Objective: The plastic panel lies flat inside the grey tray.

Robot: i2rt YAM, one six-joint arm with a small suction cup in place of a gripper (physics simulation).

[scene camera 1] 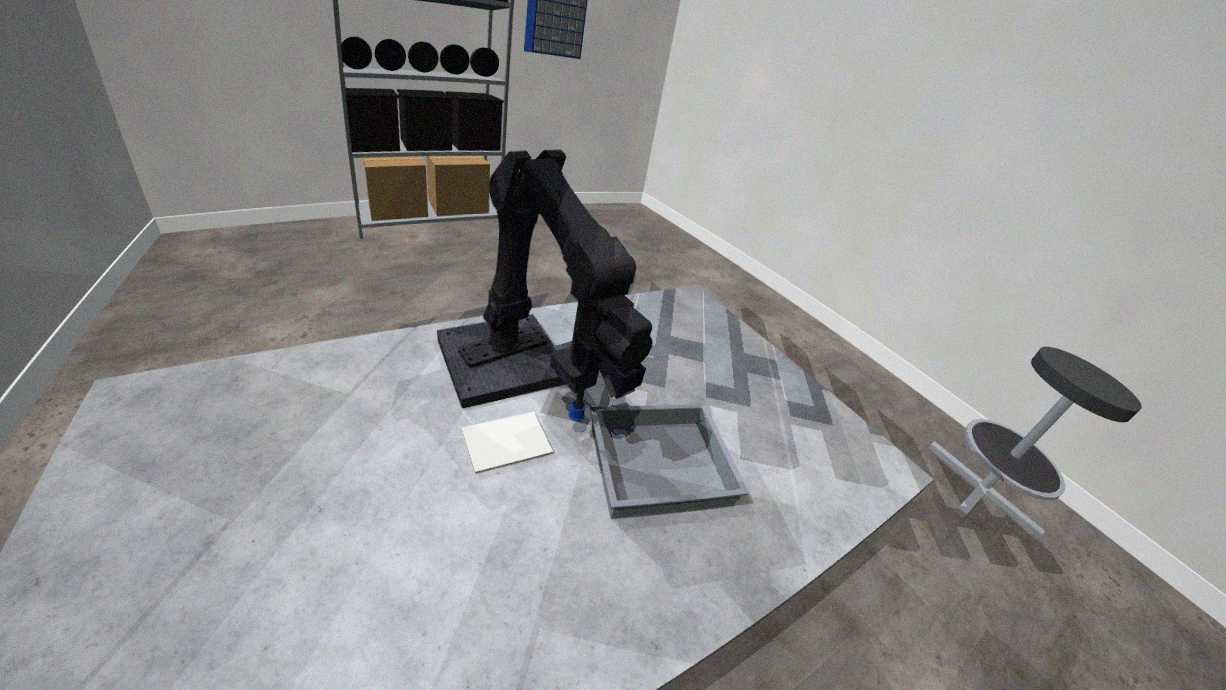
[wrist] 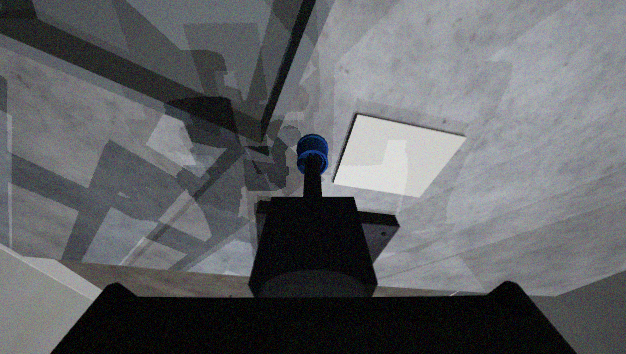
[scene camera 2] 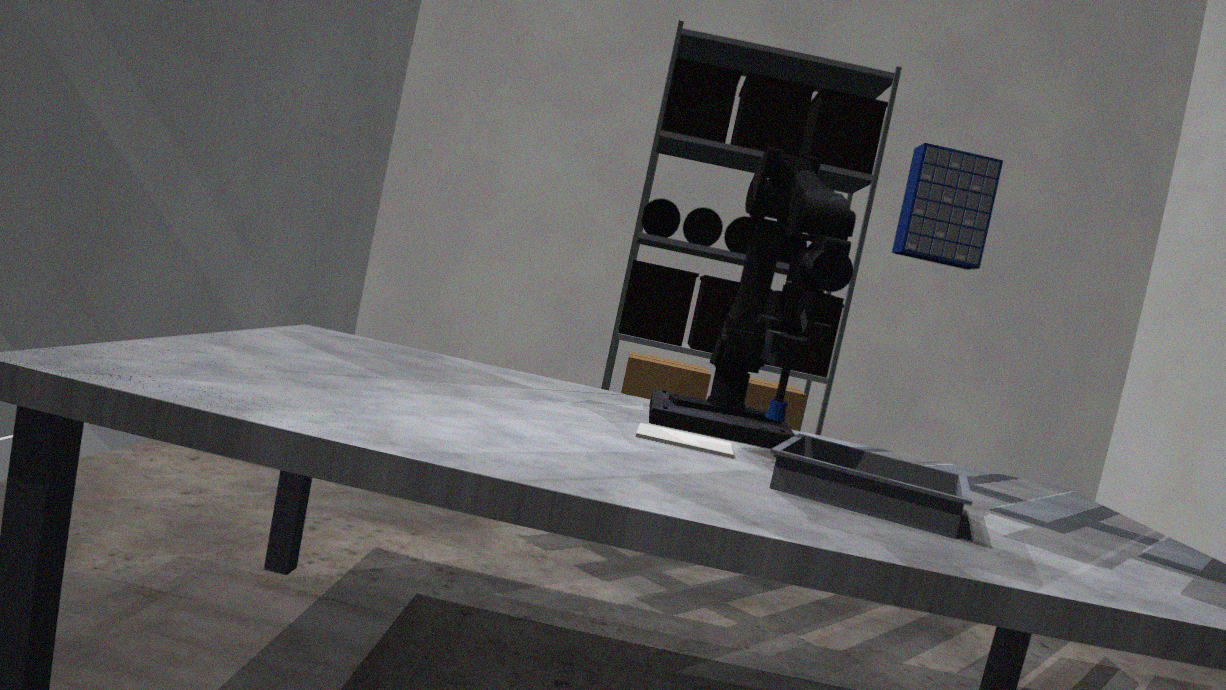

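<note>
The white plastic panel lies flat on the table, outside the tray. The grey tray stands on the table to the right of the panel in scene camera 1; part of it shows at the upper left of the wrist view. My gripper, a small blue suction cup, hangs a little above the table between the panel and the tray's near corner by the arm's base. Nothing hangs from the cup, and it is apart from the panel.
The arm's black base plate lies on the table behind the panel. A round stool stands on the floor at the right. A shelf rack with boxes stands behind the arm.
</note>
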